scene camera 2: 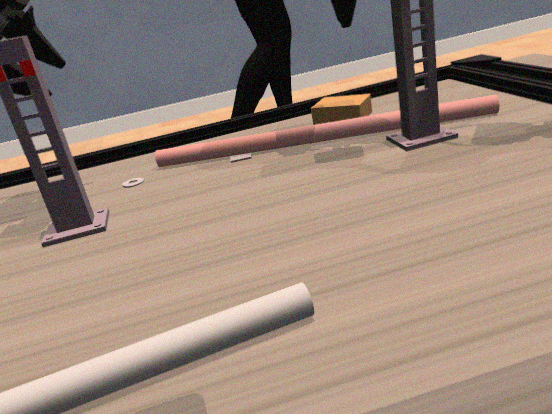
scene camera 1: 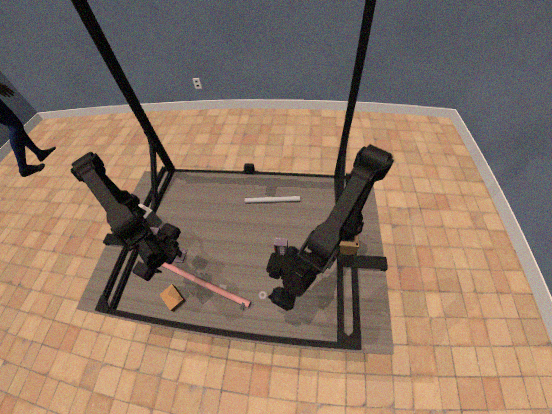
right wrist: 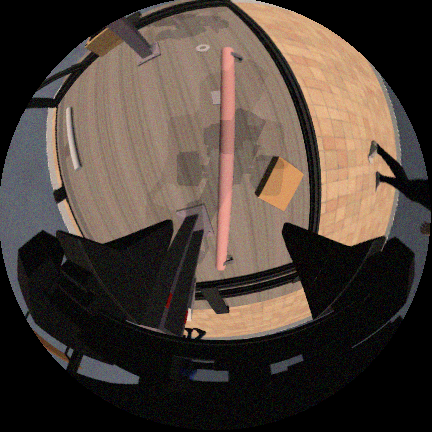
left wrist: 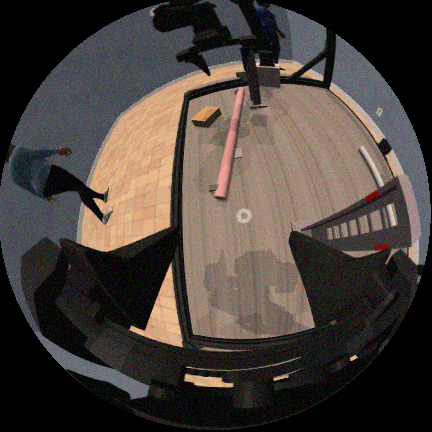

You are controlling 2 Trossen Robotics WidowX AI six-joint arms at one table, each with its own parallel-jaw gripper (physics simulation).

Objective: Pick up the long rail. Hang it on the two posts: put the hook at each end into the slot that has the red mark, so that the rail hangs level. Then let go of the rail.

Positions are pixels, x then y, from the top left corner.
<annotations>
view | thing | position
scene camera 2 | my left gripper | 57, 80
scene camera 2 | white cylinder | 119, 369
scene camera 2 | orange block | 330, 109
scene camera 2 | post base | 58, 187
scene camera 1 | my left gripper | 273, 284
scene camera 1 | my right gripper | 168, 260
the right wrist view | my right gripper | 229, 227
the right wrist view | orange block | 280, 179
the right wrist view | grey slotted post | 166, 311
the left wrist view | my left gripper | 236, 234
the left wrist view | my right gripper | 226, 72
</annotations>
